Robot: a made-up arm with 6 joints. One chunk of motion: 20 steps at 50 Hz.
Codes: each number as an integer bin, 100 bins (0 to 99) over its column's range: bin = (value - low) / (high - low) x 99, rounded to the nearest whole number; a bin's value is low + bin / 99 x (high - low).
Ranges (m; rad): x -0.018..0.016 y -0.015..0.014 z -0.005..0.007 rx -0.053..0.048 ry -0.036..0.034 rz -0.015..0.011
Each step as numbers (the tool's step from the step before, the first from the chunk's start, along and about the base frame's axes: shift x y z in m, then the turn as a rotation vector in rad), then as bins.
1 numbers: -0.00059 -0.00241 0.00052 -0.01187 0.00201 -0.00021
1 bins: 51 43 46 40 54 56
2 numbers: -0.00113 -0.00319 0.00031 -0.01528 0.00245 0.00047
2 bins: 49 40 44 37 54 59
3 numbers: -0.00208 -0.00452 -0.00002 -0.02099 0.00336 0.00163
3 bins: 46 36 41 31 56 63
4 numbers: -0.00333 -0.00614 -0.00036 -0.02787 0.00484 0.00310
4 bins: 43 30 38 25 58 69
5 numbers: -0.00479 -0.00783 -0.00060 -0.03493 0.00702 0.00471
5 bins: 38 24 36 18 61 75
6 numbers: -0.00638 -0.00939 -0.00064 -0.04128 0.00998 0.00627
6 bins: 34 19 36 11 65 81
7 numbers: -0.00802 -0.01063 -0.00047 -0.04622 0.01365 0.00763
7 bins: 29 15 37 7 70 86
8 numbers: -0.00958 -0.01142 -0.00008 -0.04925 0.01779 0.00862
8 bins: 25 12 41 4 76 90
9 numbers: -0.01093 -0.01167 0.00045 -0.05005 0.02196 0.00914
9 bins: 21 11 45 3 82 92
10 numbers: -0.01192 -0.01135 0.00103 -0.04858 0.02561 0.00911
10 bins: 18 12 50 4 87 92
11 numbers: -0.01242 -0.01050 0.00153 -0.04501 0.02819 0.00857
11 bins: 16 15 54 8 91 90
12 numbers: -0.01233 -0.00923 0.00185 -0.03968 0.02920 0.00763
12 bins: 17 20 57 13 92 86
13 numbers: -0.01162 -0.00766 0.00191 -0.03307 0.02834 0.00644
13 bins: 19 25 57 20 91 82
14 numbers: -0.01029 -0.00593 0.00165 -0.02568 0.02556 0.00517
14 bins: 22 31 55 27 87 77
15 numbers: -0.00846 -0.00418 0.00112 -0.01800 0.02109 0.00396
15 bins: 28 37 50 34 81 72
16 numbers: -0.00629 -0.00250 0.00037 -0.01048 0.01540 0.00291
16 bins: 34 43 44 42 73 68
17 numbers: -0.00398 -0.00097 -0.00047 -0.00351 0.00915 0.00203
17 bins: 41 48 37 49 64 65
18 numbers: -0.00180 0.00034 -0.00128 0.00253 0.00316 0.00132
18 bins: 47 52 31 54 55 62
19 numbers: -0.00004 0.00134 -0.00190 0.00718 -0.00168 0.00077
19 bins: 52 56 26 59 49 60
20 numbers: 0.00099 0.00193 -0.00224 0.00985 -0.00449 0.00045
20 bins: 55 58 23 62 45 59
